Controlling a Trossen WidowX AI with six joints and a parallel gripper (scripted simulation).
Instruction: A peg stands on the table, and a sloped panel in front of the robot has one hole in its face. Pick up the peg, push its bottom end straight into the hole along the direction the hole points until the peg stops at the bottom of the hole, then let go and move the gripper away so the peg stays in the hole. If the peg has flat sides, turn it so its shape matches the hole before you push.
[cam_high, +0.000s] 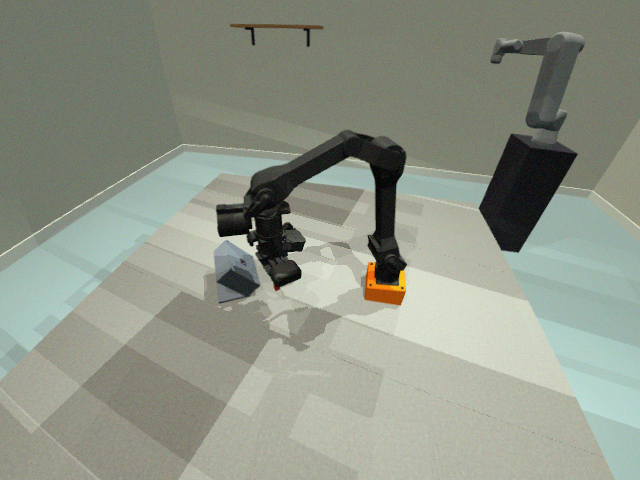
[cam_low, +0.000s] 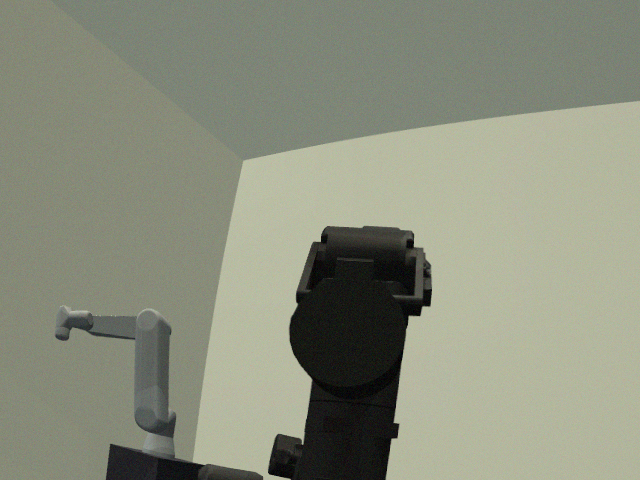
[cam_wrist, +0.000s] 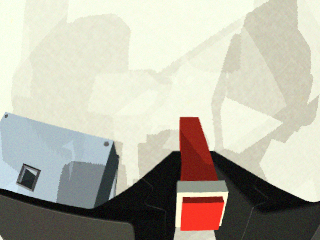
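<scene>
Now: the sloped panel 140 mm ahead of my gripper tip, 60 mm to the right of it and 50 mm below it. From my gripper tip the other things lie so: red square peg (20 mm above).
</scene>
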